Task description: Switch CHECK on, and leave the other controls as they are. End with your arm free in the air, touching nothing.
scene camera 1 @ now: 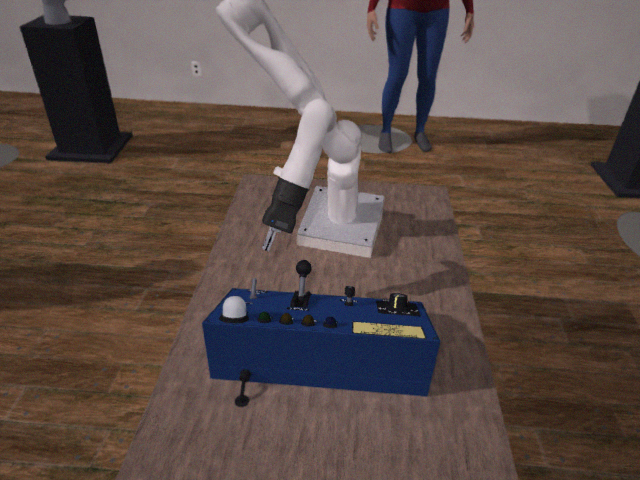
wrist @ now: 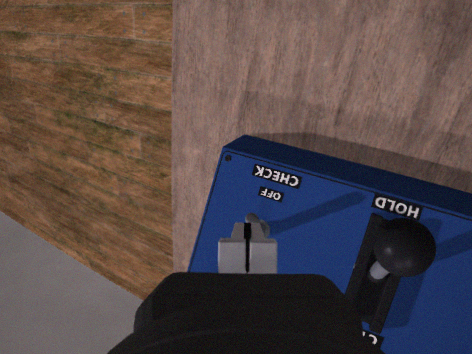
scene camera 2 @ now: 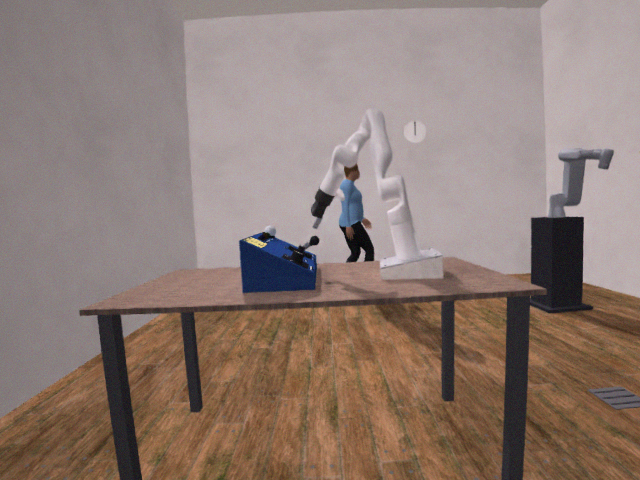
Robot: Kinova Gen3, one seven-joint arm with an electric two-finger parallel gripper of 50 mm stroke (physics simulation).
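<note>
The CHECK toggle is a thin grey lever on the blue control box. In the wrist view its tip shows just past my fingertips, on the side of the OFF label; the fingers hide much of the rest, and the ON label does not show. The toggle leans towards OFF. My gripper is shut with nothing between its fingers. In both scene views it is in the air above and behind the box, apart from the toggle.
The black ball-topped HOLD/CYCLE lever stands beside CHECK. A white dome lamp is in front of CHECK. The MODE switch and a rotary knob are farther right. A small black stand is before the box.
</note>
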